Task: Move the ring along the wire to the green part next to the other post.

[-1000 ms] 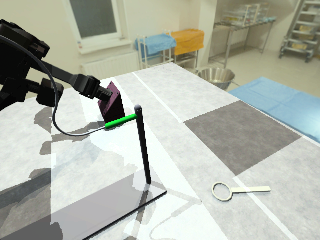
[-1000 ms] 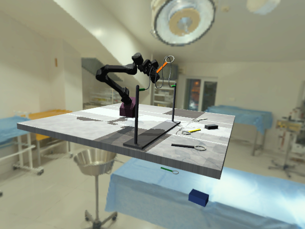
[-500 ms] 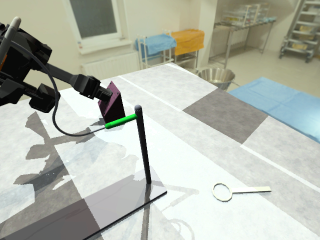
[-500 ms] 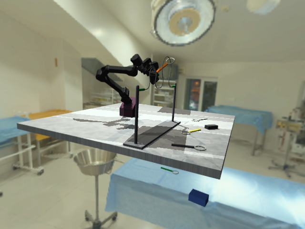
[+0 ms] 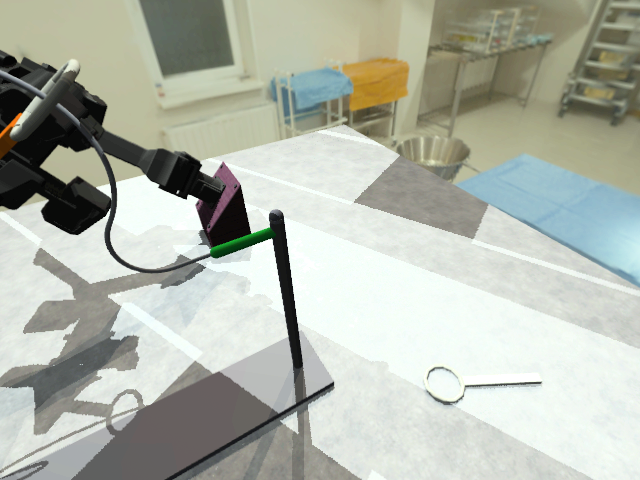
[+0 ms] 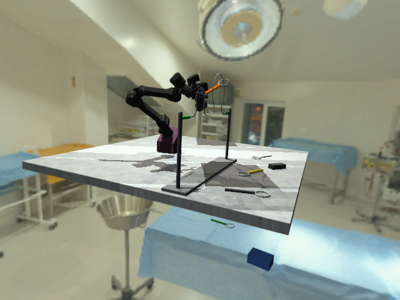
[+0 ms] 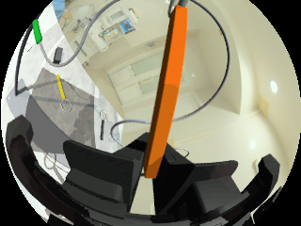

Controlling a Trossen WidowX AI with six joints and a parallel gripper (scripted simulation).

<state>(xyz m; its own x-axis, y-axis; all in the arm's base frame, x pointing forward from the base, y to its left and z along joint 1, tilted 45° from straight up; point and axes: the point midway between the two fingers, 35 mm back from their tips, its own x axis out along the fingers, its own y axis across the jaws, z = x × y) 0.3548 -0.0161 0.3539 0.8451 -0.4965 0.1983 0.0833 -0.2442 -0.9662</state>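
Right now my gripper tip is 80 mm to the right of the ring with orange handle, 50 mm below it and 20 mm short of it. From my gripper tip the other things lie so: black block 360 mm below, 340 mm ahead, 240 mm to the left.
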